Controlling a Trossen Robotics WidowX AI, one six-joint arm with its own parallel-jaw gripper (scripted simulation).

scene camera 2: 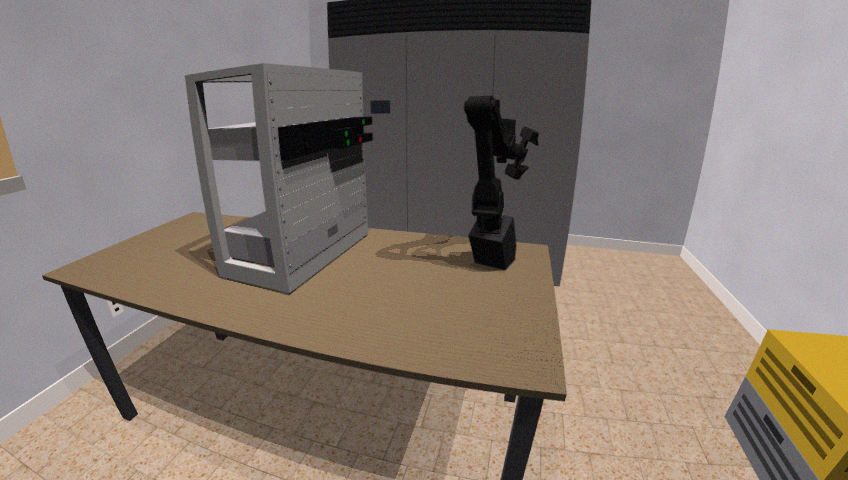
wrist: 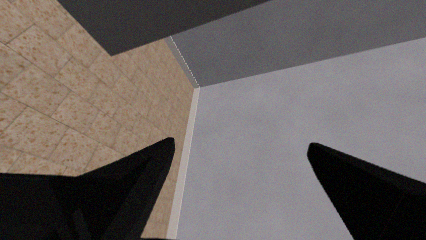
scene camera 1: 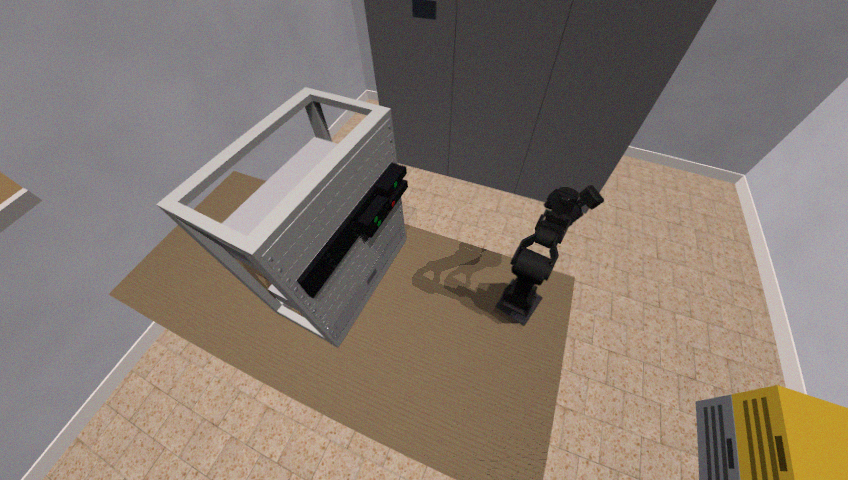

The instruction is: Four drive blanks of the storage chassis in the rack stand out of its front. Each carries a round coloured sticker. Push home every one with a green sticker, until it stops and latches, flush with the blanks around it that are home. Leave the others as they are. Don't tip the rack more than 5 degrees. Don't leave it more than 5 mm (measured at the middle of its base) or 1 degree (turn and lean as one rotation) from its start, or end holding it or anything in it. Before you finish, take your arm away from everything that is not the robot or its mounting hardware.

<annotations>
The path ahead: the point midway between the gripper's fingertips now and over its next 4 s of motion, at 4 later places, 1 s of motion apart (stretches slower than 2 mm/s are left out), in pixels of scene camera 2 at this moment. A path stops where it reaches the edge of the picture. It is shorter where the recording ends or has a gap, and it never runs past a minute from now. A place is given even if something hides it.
My gripper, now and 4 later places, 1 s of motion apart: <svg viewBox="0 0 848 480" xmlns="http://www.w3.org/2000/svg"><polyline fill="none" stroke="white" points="532,155 507,139 471,125 436,122 414,127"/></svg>
</annotations>
